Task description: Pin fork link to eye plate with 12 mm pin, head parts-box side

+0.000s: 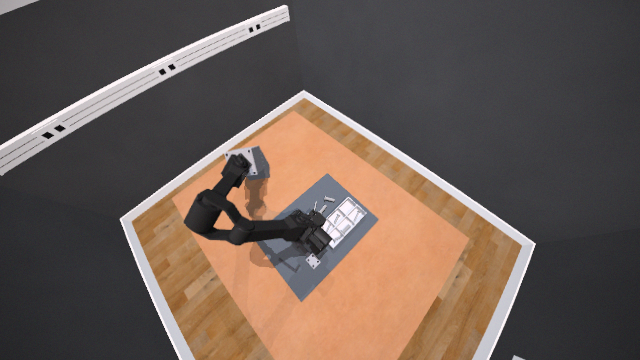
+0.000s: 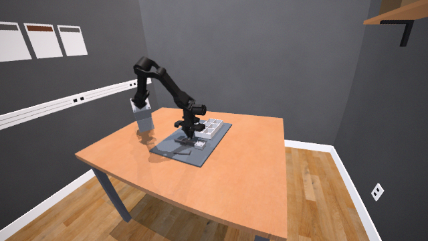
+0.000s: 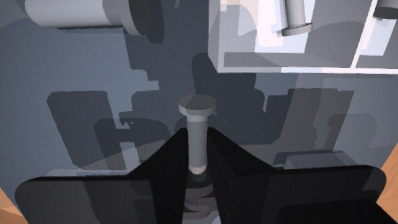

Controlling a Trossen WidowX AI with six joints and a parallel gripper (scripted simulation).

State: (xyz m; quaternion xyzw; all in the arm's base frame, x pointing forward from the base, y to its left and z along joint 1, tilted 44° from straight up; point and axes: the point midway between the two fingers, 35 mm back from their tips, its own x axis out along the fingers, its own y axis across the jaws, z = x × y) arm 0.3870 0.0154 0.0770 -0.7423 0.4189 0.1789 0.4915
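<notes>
My gripper is now 1 cm short of the dark flat bar, 5 cm to the left of it and 3 cm above it. The rest, counted from my hand: dark fork link: 3 cm behind, 5 cm to the right, 3 cm below; grey mat: 1 cm ahead, 5 cm to the left, 5 cm below; thick headed pin: 4 cm behind, 7 cm to the left, 3 cm below.
</notes>
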